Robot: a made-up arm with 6 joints.
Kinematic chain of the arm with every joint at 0, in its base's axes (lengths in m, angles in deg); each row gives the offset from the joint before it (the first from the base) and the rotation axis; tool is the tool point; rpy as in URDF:
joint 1: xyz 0 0 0.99 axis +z
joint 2: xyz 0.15 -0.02 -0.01 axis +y
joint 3: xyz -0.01 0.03 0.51 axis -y
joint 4: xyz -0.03 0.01 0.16 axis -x
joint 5: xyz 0.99 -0.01 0 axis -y
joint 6: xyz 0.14 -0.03 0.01 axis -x
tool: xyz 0 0 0.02 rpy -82.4 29.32 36.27
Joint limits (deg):
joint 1: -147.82..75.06
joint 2: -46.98..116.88
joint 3: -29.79..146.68
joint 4: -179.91..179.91
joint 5: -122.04..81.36
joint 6: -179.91..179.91
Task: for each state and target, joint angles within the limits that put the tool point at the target. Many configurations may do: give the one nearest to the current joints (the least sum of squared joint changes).
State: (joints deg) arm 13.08 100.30 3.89 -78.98 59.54 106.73
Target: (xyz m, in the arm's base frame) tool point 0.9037 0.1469 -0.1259
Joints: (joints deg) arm 15.50 101.28 16.39 -76.91 56.00 107.10
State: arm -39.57 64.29 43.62 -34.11 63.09 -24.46
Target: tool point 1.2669 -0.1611 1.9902
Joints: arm -3.08 36.91 58.17 -30.56 68.29 -23.67
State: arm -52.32 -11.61 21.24 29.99 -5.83 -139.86
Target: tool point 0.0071 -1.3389 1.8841
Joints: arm -88.32 19.01 31.99 30.95 -3.20 -139.07
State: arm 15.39 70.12 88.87 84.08 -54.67 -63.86
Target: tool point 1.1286 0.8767 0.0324
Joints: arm 40.62 116.88 64.25 84.54 -44.46 -62.37
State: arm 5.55 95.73 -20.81 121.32 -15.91 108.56
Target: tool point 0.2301 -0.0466 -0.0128
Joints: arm 12.00 94.76 -29.79 88.92 -54.89 111.65
